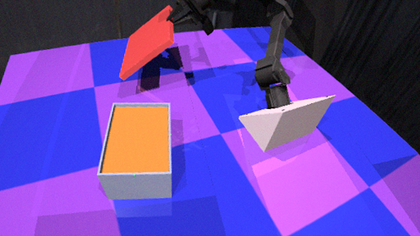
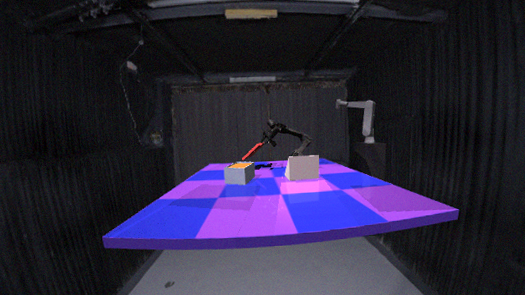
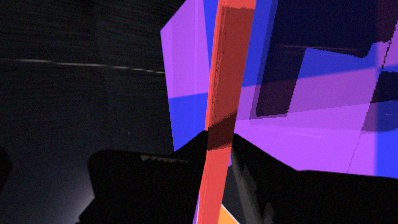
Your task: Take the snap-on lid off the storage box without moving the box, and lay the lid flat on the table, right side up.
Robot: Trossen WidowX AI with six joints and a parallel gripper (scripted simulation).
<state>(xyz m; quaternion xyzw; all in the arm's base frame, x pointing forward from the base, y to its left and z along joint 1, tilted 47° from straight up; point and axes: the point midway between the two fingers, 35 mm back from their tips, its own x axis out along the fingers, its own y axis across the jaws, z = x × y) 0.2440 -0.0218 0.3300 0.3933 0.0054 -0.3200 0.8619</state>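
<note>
Right now my gripper tip is 6 cm short of the red lid, 1 cm to the left of it and 5 cm above it. The rest, counted from my gripper tip: storage box: 14 cm ahead, 30 cm to the left, 17 cm below.
</note>
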